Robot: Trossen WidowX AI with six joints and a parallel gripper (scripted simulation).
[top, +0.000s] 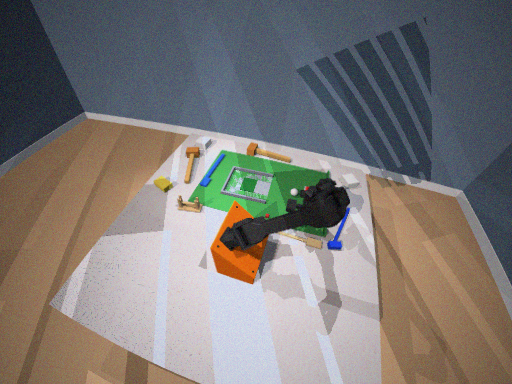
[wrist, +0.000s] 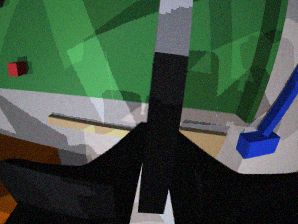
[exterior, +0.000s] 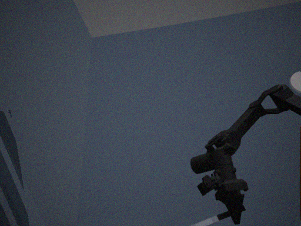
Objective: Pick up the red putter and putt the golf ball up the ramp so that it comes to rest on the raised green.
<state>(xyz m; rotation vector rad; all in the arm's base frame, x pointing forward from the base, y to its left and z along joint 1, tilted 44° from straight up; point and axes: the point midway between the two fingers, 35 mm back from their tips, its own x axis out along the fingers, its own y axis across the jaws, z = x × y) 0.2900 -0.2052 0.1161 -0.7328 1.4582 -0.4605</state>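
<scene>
Now: gripper tip 6 cm past the wooden stick, 2 cm to the left of it and 7 cm above it. From my gripper tip the other things lie so: white golf ball: 20 cm ahead, 9 cm to the left, 5 cm below; green putting mat: 20 cm ahead, 26 cm to the left, 7 cm below; red putter: 12 cm ahead, 2 cm to the left, 1 cm below.
</scene>
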